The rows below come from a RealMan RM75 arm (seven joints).
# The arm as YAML. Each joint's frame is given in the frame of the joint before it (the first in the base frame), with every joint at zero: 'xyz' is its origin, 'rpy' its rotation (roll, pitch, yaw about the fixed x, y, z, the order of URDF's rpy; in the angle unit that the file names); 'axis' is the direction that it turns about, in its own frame. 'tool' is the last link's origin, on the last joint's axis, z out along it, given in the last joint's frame.
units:
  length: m
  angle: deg
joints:
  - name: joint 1
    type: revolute
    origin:
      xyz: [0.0, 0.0, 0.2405]
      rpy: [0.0, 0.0, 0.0]
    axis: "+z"
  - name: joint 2
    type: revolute
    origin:
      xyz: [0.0, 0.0, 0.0]
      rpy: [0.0, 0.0, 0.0]
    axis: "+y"
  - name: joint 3
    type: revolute
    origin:
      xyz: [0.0, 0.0, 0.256]
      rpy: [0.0, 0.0, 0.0]
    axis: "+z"
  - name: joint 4
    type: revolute
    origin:
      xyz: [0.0, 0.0, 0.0]
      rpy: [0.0, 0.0, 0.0]
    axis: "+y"
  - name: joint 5
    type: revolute
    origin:
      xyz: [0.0, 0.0, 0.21]
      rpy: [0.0, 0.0, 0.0]
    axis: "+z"
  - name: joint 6
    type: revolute
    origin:
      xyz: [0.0, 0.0, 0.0]
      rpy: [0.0, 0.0, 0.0]
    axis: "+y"
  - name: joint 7
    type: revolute
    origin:
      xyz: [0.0, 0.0, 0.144]
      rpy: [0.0, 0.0, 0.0]
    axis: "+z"
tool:
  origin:
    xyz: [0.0, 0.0, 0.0]
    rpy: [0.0, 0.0, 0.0]
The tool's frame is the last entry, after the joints.
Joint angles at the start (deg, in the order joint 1, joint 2, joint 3, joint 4, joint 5, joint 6, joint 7): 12.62 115.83 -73.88 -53.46 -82.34 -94.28 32.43
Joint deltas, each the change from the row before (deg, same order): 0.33 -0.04 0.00 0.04 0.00 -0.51 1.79; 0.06 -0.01 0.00 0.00 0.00 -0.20 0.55; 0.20 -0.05 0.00 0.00 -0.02 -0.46 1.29; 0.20 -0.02 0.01 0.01 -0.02 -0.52 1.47; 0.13 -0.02 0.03 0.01 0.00 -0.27 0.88; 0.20 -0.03 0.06 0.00 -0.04 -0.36 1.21; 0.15 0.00 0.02 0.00 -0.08 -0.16 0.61; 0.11 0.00 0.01 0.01 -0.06 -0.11 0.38
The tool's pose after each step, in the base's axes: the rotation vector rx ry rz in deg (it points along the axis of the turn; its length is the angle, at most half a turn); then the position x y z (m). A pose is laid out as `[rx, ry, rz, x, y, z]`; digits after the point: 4 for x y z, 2 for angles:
[-149.26, -39.75, 46.95, 0.2313, 0.2617, 0.0040]
[-149.62, -39.26, 47.33, 0.2309, 0.2614, 0.0042]
[-150.48, -38.19, 48.15, 0.2297, 0.2612, 0.0045]
[-151.45, -36.89, 49.12, 0.2285, 0.2608, 0.0048]
[-151.99, -36.08, 49.64, 0.2278, 0.2608, 0.0051]
[-152.75, -35.00, 50.29, 0.2268, 0.2609, 0.0055]
[-153.17, -34.52, 50.58, 0.2261, 0.2610, 0.0055]
[-153.46, -34.24, 50.77, 0.2257, 0.2612, 0.0054]

